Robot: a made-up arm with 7 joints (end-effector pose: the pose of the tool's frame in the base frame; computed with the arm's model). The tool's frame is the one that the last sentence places. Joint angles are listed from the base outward.
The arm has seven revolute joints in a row. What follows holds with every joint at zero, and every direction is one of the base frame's.
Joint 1 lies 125 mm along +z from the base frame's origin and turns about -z.
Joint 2 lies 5 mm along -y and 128 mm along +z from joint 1 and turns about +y.
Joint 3 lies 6 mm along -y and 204 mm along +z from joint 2 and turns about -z.
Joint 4 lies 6 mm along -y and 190 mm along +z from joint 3 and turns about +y.
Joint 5 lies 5 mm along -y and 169 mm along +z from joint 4 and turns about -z.
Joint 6 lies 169 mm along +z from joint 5 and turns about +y.
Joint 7 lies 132 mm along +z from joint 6 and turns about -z.
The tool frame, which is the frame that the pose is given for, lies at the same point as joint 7; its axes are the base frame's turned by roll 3.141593, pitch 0 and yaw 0 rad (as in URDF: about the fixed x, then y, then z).
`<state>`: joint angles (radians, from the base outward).
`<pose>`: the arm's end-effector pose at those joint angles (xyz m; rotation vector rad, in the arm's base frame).
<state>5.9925 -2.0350 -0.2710 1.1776 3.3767 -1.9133 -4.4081</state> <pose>-0.4843 -0.1078 0.3594 -1.9140 -1.3803 1.1090</pose>
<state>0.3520 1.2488 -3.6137 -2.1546 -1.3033 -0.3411 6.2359</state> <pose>0.2805 0.1199 -0.0034 0.5141 0.7561 -1.4111</pose>
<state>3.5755 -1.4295 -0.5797 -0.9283 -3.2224 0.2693 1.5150</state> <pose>0.7204 -0.0714 0.0254 0.9577 -0.0564 -2.0691</pose>
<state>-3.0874 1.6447 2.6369 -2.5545 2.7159 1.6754 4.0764</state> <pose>-0.0593 -0.0817 0.2103 2.3446 -1.6957 -0.4084</pose>
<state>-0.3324 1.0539 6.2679 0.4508 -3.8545 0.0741 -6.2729</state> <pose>0.7747 0.2406 0.4859 0.8238 -1.4900 -0.3224</pose>
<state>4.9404 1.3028 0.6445 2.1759 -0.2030 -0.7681 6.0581</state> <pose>0.3387 0.2244 0.0149 1.0563 -0.2554 -2.0655</pose>
